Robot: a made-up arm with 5 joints.
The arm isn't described. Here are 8 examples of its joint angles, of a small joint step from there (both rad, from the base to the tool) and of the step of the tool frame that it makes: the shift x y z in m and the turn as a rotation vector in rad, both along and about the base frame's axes.
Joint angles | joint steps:
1: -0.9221 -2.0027 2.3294 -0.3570 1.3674 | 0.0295 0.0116 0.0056 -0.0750 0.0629
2: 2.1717 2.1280 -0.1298 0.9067 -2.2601 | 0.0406 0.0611 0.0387 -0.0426 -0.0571
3: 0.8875 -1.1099 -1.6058 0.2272 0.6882 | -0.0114 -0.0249 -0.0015 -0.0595 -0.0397
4: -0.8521 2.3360 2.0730 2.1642 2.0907 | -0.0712 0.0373 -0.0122 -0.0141 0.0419
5: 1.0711 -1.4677 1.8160 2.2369 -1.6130 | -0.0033 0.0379 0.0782 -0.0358 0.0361
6: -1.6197 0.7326 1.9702 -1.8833 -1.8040 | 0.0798 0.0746 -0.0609 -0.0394 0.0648
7: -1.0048 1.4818 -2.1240 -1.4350 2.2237 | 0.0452 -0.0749 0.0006 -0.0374 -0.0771
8: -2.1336 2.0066 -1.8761 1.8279 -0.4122 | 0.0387 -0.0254 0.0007 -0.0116 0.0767
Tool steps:
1: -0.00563 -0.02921 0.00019 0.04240 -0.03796 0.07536
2: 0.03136 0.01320 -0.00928 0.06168 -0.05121 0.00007
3: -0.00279 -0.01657 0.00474 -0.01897 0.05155 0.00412
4: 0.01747 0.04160 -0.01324 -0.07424 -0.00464 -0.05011
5: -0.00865 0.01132 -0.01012 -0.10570 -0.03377 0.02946
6: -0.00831 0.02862 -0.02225 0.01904 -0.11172 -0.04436
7: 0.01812 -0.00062 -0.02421 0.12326 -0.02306 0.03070
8: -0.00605 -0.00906 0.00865 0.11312 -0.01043 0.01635
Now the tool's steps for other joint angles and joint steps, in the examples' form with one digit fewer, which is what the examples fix.
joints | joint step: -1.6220 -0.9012 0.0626 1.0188 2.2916 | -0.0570 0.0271 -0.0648 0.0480 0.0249
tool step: -0.0089 -0.0182 0.0207 0.0066 0.0063 -0.0417
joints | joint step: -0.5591 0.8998 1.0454 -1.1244 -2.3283 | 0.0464 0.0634 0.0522 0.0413 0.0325
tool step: 0.0222 -0.0125 0.0245 0.0691 0.0959 -0.0474
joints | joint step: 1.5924 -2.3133 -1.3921 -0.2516 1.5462 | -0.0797 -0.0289 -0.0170 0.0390 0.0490
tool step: 0.0092 0.0139 -0.0091 -0.0959 -0.0595 -0.0582
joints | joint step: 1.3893 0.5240 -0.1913 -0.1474 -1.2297 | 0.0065 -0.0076 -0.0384 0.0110 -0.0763
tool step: -0.0006 -0.0021 0.0012 -0.0116 0.0062 -0.0862
